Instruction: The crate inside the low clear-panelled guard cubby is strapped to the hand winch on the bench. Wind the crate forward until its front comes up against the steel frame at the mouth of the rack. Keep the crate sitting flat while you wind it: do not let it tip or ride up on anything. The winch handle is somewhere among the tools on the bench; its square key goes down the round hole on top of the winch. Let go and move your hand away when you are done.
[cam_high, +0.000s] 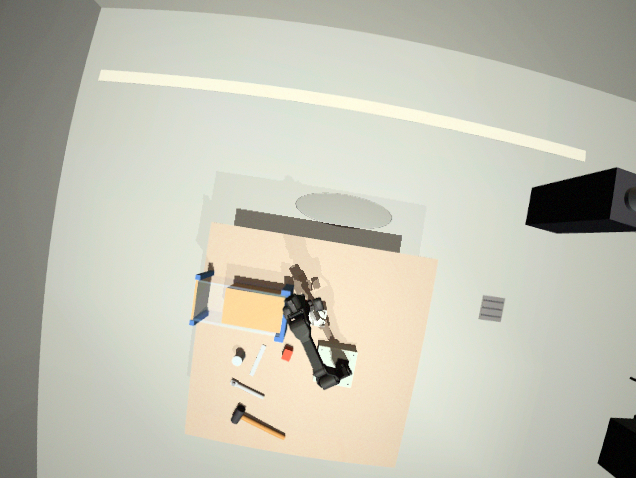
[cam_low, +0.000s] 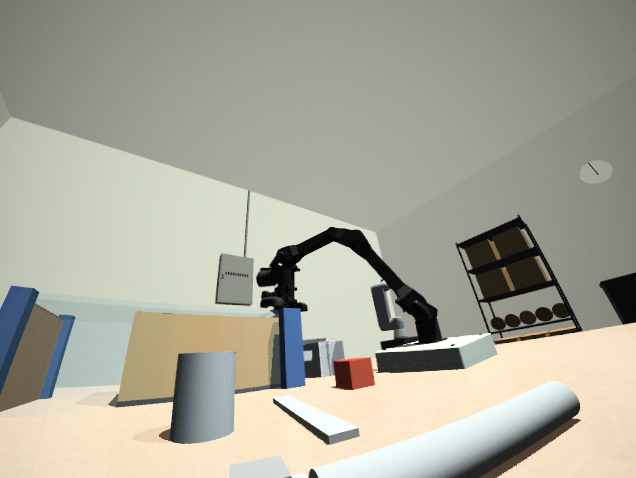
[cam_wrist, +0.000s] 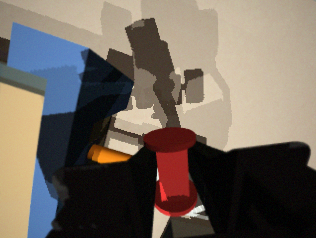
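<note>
Now: gripper tip 1 cm past the red knob, 1 cm to the right of it and 1 cm below it. Also, from my gripper tip: winch crank handle (4 cm behind, 4 cm to the left, 2 cm below); then winch (10 cm behind, 6 cm to the left, 10 cm below); then blue frame (8 cm ahead, 8 cm to the left, 2 cm below).
</note>
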